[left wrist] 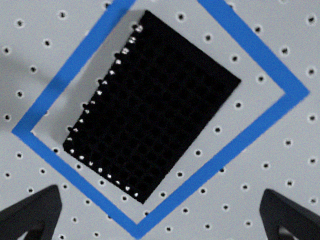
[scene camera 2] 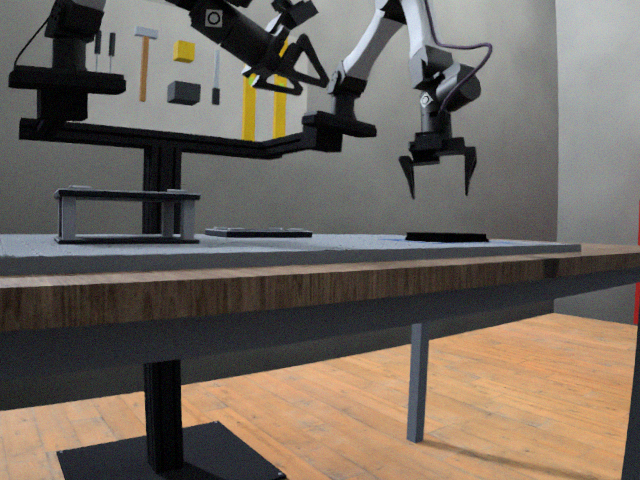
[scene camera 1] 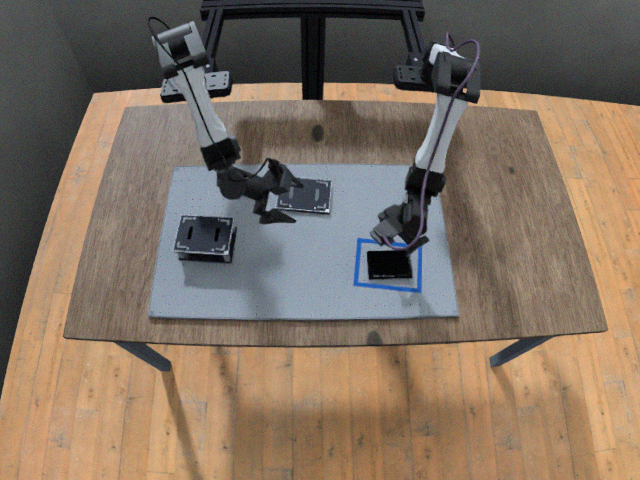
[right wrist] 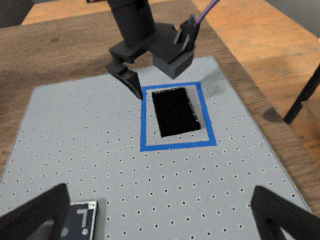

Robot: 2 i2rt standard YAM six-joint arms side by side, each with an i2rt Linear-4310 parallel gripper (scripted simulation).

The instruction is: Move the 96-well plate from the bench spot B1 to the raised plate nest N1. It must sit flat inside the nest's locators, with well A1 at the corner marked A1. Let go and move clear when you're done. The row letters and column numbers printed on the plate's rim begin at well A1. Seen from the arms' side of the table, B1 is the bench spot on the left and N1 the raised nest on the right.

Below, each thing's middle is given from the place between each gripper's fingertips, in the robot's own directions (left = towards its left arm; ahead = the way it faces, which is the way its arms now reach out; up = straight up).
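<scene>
My left hand (scene camera 2: 439, 197) is 1 cm to the left of the black 96-well plate (scene camera 1: 395, 265), 3 cm short of it and 8 cm above it. The low dark fixture (scene camera 1: 304, 199) stands 22 cm behind my left hand, 24 cm to the right of it and 8 cm below it.
My right gripper (scene camera 2: 313, 89) is 230 mm above the black 96-well plate, 70 mm short of it and 260 mm to the right of it. As for the low dark fixture, I find it 20 mm to the left of my right hand, 180 mm behind my right hand and 230 mm below my right hand.
</scene>
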